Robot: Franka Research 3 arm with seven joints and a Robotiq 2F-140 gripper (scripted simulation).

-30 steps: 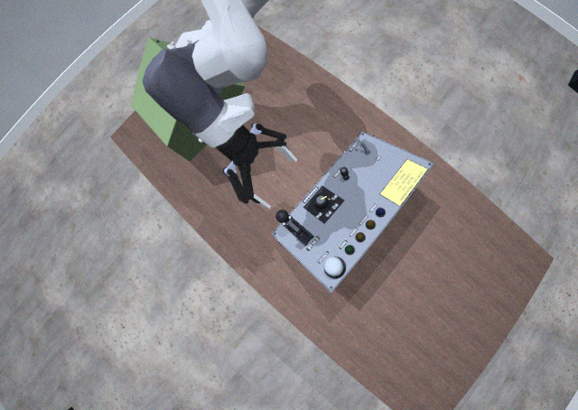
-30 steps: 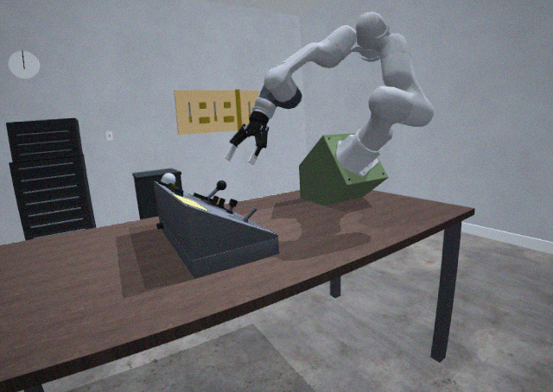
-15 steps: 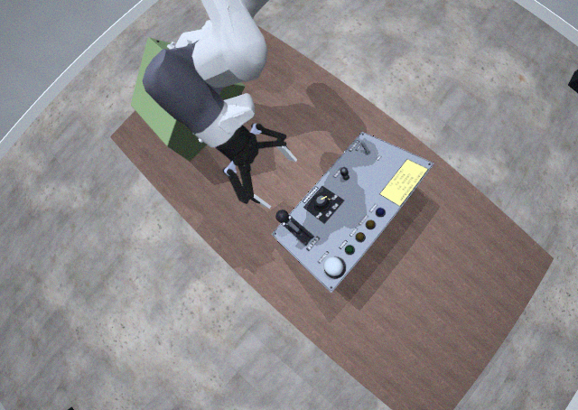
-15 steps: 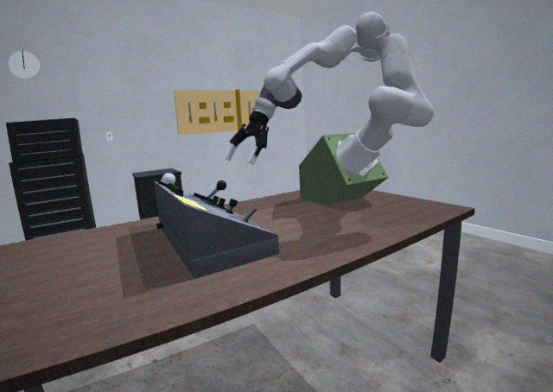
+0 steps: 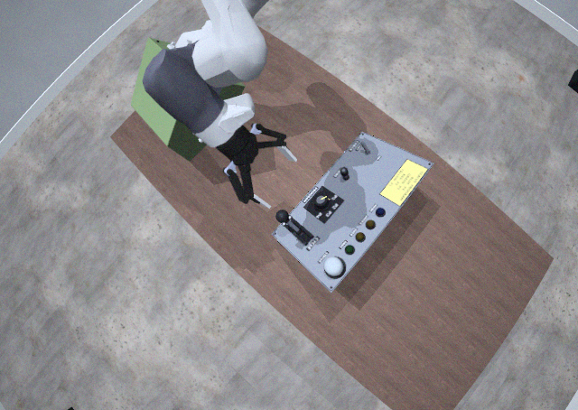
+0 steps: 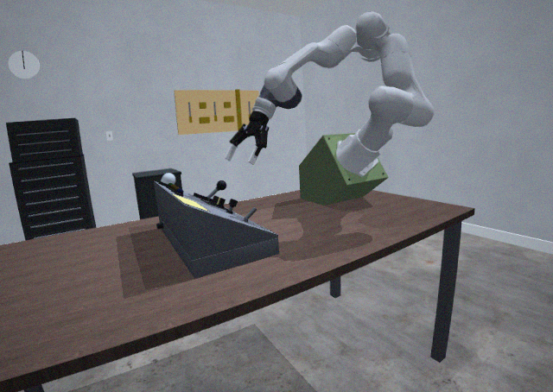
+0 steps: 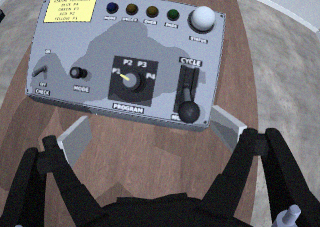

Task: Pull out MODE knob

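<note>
Right now my hand is 17 cm to the right of the mode knob, 13 cm short of it and 13 cm above it. The rest, counted from my hand: program selector dial: 13 cm below, 13 cm ahead, 6 cm to the left; then cycle lever: 12 cm below, 9 cm ahead, 7 cm to the right; then grey console: 16 cm below, 16 cm ahead, 10 cm to the left.
</note>
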